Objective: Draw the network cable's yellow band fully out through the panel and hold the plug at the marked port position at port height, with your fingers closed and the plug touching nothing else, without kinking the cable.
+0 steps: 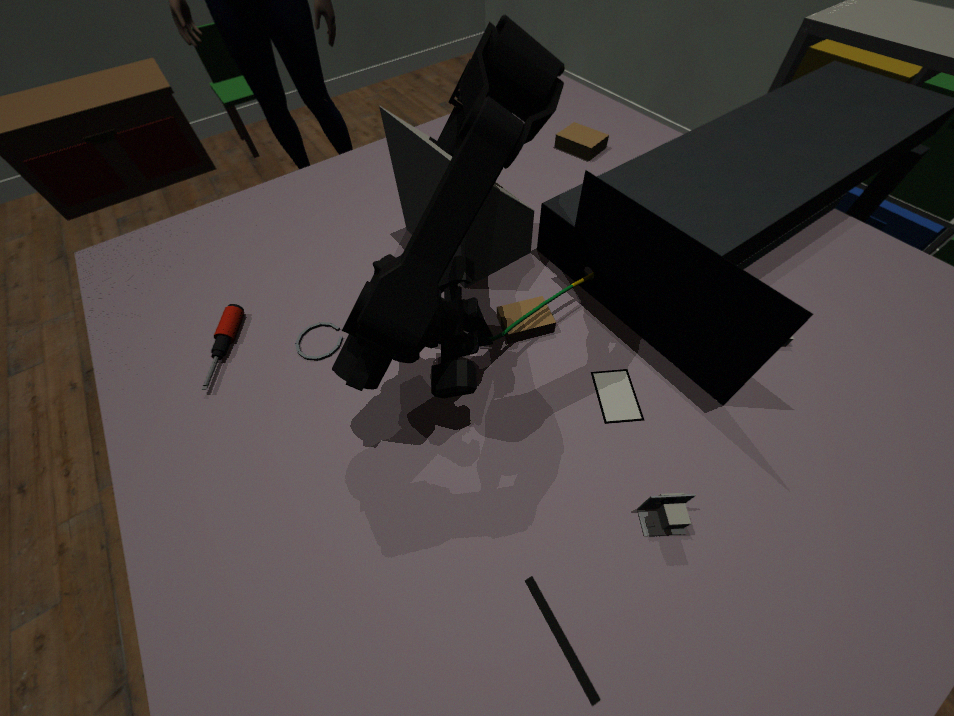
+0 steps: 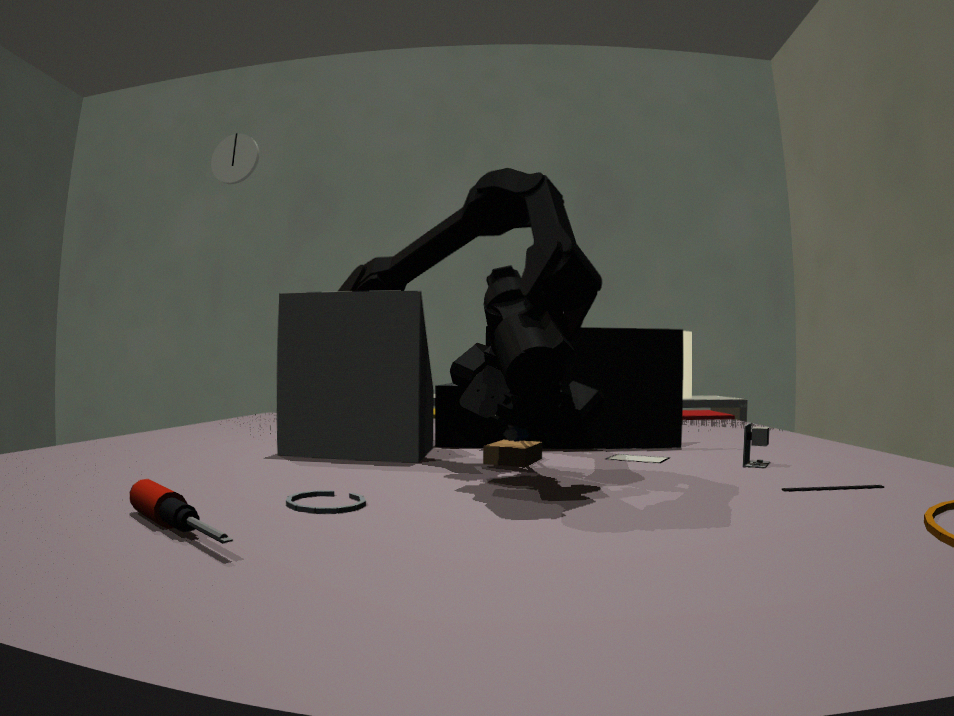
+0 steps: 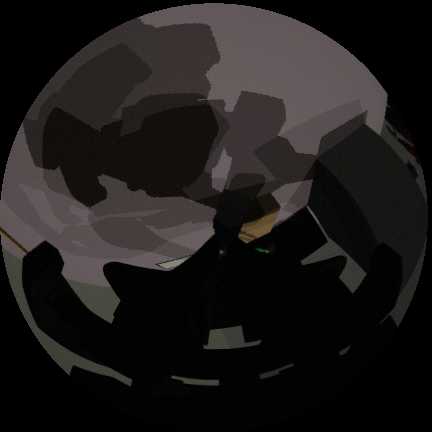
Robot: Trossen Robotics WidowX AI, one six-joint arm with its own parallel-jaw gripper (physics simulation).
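Note:
The black panel stands upright. The green cable runs from a hole in it to my gripper in a gentle bend, with no sharp kink visible. The yellow band shows at the hole on my side; whether all of it is out, I cannot tell. My gripper is low above the table, shut on what appears to be the dark plug; its outline is hard to make out. A white rectangle with a black outline lies flat; the port mark is not clearly identifiable.
A wooden block lies beside the gripper, under the cable. A grey upright board stands behind the arm. A screwdriver, an open ring, a small bracket and a black strip lie around.

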